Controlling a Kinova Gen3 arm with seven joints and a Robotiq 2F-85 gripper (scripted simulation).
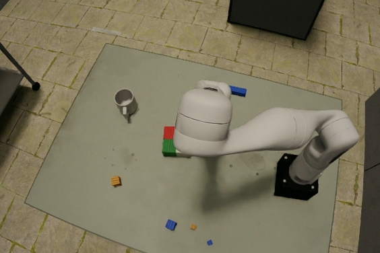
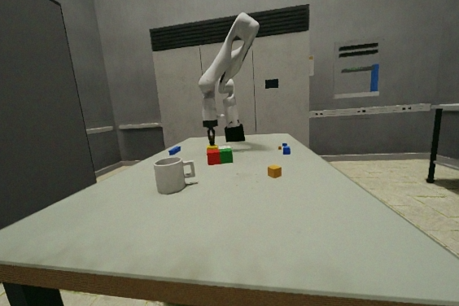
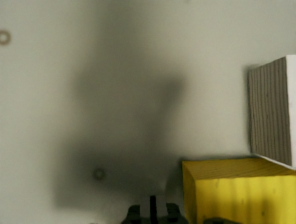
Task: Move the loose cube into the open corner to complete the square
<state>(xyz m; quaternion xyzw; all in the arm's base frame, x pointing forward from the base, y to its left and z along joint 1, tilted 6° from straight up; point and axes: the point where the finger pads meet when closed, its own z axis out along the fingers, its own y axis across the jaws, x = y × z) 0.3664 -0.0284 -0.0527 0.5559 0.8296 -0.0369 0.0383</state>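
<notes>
Right now my hand is 40 mm short of the yellow cube, 20 mm to the right of it and 10 mm above it. Round my hand: green cube: 110 mm to the left, 110 mm ahead, 10 mm below; white cube: 90 mm to the left, 60 mm ahead, 10 mm below; red cube: 130 mm ahead, 60 mm to the left, 10 mm below.
</notes>
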